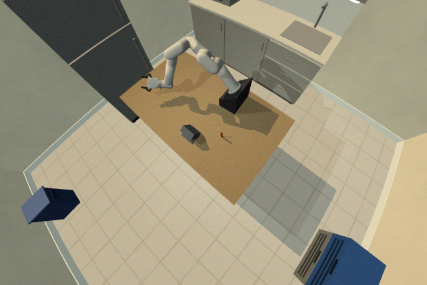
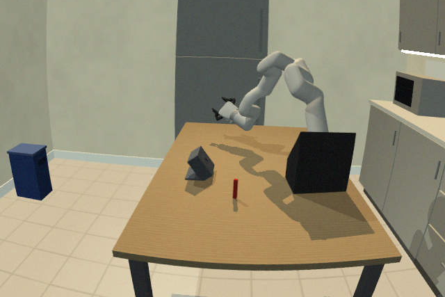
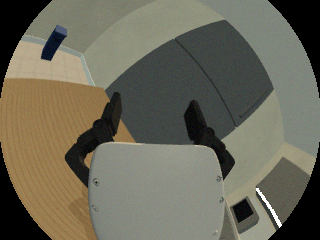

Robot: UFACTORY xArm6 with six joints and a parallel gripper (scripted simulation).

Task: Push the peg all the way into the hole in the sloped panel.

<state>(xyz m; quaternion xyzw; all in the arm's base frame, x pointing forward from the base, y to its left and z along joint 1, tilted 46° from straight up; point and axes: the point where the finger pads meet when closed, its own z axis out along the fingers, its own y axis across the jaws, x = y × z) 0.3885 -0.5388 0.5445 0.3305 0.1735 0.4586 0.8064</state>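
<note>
Right now my hand is 20 mm past the red peg, 870 mm to the right of it and 150 mm above it.
</note>
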